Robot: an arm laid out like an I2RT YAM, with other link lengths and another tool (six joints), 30 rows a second.
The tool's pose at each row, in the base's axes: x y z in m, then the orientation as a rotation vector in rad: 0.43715, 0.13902, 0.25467, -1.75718, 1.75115, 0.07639; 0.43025, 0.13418, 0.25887, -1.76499, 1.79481, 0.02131; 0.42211, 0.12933, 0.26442, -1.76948, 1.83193, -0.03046; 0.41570, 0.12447, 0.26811, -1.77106, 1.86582, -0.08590; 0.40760, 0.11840, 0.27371, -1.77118, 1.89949, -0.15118; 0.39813, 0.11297, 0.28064, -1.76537, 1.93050, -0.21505
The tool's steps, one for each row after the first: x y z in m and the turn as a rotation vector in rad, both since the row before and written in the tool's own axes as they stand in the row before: 0.00152, 0.00415, -0.00831, 0.00793, 0.05762, 0.00551; 0.00135, 0.00467, -0.00985, 0.00948, 0.05088, 0.00457; 0.00270, 0.00375, -0.00755, 0.01324, 0.04994, 0.00362; 0.00351, 0.00422, -0.01018, 0.01780, 0.05478, 0.00214; 0.00305, 0.00477, -0.01162, 0.02025, 0.05086, 0.00436
